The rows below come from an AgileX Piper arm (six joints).
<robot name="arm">
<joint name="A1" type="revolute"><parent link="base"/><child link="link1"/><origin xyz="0.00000 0.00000 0.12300"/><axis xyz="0 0 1"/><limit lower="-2.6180" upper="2.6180"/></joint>
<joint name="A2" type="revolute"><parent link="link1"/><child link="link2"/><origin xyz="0.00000 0.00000 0.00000" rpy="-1.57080 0.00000 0.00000"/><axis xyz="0 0 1"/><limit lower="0.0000" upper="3.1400"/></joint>
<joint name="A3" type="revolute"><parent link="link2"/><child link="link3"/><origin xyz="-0.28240 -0.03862 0.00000"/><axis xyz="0 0 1"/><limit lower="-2.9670" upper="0.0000"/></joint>
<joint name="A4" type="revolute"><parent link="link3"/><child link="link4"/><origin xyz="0.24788 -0.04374 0.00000" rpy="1.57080 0.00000 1.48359"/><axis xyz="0 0 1"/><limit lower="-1.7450" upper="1.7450"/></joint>
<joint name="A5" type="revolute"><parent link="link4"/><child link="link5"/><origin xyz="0.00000 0.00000 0.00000" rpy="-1.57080 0.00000 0.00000"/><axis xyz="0 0 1"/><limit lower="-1.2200" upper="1.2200"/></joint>
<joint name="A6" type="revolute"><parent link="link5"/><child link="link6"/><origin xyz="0.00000 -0.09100 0.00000" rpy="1.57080 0.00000 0.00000"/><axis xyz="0 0 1"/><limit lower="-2.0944" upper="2.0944"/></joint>
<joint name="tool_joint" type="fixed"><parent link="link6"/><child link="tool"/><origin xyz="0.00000 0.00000 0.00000"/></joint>
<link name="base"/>
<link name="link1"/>
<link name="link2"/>
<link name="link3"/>
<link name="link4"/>
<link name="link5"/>
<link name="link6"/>
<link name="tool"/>
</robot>
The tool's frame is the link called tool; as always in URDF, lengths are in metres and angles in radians.
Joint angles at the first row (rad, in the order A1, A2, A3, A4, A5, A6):
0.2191, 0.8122, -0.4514, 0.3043, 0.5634, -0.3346
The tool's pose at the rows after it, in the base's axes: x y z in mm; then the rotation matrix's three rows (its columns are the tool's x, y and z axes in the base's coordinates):
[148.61 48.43 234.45], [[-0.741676 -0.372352 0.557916], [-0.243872 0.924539 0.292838], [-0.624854 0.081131 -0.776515]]
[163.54 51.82 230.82], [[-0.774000 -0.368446 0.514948], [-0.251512 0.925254 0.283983], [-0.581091 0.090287 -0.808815]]
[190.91 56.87 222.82], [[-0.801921 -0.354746 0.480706], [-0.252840 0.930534 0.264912], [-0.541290 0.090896 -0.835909]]
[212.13 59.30 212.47], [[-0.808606 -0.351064 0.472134], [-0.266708 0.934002 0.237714], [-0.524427 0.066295 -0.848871]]
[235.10 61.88 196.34], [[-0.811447 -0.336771 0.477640], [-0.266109 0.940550 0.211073], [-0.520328 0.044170 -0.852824]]
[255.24 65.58 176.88], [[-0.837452 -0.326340 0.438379], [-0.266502 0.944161 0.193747], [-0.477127 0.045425 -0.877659]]
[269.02 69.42 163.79], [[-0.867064 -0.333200 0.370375], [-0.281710 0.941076 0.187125], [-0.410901 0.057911 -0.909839]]
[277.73 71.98 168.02], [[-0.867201 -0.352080 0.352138], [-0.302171 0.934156 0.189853], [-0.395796 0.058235 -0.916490]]
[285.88 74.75 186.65], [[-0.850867 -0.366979 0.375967], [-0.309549 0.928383 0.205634], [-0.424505 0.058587 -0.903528]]
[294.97 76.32 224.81], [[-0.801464 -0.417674 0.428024], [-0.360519 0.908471 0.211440], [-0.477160 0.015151 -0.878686]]
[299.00 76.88 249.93], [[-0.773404 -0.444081 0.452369], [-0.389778 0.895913 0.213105], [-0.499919 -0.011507 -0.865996]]
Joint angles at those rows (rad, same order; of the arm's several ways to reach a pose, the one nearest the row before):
0.2190, 0.9089, -0.4756, 0.3043, 0.5816, -0.3347
0.2191, 1.0000, -0.5141, 0.3043, 0.5844, -0.3347
0.2190, 1.1453, -0.5739, 0.3021, 0.5445, -0.3340
0.2191, 1.2540, -0.6108, 0.2797, 0.4879, -0.3339
0.2191, 1.3751, -0.6411, 0.2682, 0.3960, -0.3323
0.2191, 1.5015, -0.6852, 0.2682, 0.3619, -0.3302
0.2191, 1.5935, -0.7409, 0.2643, 0.4018, -0.3313
0.2191, 1.6150, -0.7920, 0.2529, 0.4499, -0.3359
0.2191, 1.5959, -0.8529, 0.2505, 0.5008, -0.3391
0.2194, 1.5472, -0.9577, 0.2042, 0.5925, -0.3497
0.2194, 1.5224, -1.0318, 0.1792, 0.6622, -0.3569

